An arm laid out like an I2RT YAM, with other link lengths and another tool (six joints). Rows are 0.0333 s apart.
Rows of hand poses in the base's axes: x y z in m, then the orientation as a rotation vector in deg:
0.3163, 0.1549, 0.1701, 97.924, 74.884, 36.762
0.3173, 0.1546, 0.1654, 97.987, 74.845, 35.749
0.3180, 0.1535, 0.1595, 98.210, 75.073, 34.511
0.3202, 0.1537, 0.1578, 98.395, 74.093, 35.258
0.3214, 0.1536, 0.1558, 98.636, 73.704, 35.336
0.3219, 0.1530, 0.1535, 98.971, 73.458, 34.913
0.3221, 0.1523, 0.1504, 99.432, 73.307, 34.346
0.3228, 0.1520, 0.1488, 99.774, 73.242, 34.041
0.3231, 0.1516, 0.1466, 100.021, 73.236, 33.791
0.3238, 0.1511, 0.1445, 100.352, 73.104, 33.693
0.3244, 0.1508, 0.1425, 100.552, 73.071, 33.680
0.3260, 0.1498, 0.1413, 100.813, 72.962, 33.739
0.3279, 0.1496, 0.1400, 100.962, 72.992, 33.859
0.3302, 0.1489, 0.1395, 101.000, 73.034, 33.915
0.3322, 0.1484, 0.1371, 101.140, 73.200, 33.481
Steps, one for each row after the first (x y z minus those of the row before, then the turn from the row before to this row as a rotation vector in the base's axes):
0.0010, -0.0003, -0.0047, -0.526, 0.459, -0.449
0.0007, -0.0011, -0.0059, -0.508, 0.795, -0.408
0.0022, 0.0002, -0.0017, 0.460, -0.807, -0.399
0.0012, -0.0001, -0.0020, 0.186, -0.139, -0.293
0.0005, -0.0006, -0.0023, -0.008, 0.216, -0.425
0.0002, -0.0007, -0.0031, 0.016, 0.398, -0.454
0.0007, -0.0003, -0.0016, 0.081, 0.269, -0.259
0.0003, -0.0004, -0.0022, 0.046, 0.231, -0.172
0.0007, -0.0005, -0.0021, 0.180, 0.130, -0.218
0.0006, -0.0003, -0.0020, 0.139, 0.083, -0.082
0.0016, -0.0010, -0.0012, 0.216, 0.037, -0.121
0.0019, -0.0002, -0.0013, 0.179, 0.032, 0.026
0.0023, -0.0007, -0.0005, 0.063, 0.015, 0.039
0.0020, -0.0005, -0.0024, -0.115, 0.363, -0.097

